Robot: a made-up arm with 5 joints.
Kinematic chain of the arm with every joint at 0, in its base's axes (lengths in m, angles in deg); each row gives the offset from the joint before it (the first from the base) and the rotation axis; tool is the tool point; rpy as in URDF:
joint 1: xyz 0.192 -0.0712 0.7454 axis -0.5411 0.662 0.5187
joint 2: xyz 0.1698 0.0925 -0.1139 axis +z
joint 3: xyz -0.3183 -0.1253 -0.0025 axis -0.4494 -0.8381 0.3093
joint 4: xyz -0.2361 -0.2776 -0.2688 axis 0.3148 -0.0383 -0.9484
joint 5: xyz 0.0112 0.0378 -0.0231 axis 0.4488 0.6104 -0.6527
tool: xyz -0.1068 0.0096 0.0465 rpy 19 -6.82 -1.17
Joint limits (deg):
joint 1: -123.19..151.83
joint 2: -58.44..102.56
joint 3: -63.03..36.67
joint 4: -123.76..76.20
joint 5: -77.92..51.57
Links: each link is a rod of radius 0.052 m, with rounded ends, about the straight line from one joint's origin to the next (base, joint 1, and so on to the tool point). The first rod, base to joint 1, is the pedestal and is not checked.
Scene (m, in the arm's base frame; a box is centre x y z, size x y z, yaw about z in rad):
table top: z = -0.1
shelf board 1: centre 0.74 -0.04 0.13 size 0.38 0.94 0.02 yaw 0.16
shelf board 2: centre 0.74 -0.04 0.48 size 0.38 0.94 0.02 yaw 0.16
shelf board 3: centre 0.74 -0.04 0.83 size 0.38 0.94 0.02 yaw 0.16
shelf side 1: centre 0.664 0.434 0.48 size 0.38 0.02 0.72 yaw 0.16
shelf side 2: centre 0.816 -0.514 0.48 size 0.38 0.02 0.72 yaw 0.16
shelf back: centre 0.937 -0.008 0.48 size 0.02 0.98 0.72 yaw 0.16
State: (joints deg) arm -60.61 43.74 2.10 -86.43 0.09
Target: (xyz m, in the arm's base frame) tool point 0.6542 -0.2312 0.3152
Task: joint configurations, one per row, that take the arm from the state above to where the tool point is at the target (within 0.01 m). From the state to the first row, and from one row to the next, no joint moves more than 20 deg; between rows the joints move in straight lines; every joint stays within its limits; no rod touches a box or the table.
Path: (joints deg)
1: -51.89 36.37 9.01 -68.38 4.90
2: -43.17 29.00 15.93 -50.33 9.71
3: -34.46 21.63 22.84 -32.29 14.52
4: -25.74 14.26 29.76 -14.24 19.33
5: -17.02 6.89 36.67 3.81 24.14
6: -34.72 11.18 36.67 10.48 15.90
7: -52.41 15.46 36.67 17.16 7.67
8: -70.11 19.75 36.67 23.84 -0.56
9: -87.80 24.04 36.67 30.51 -8.80
10: -105.50 28.33 36.67 37.19 -17.03
11: -123.19 32.61 36.67 43.87 -25.27

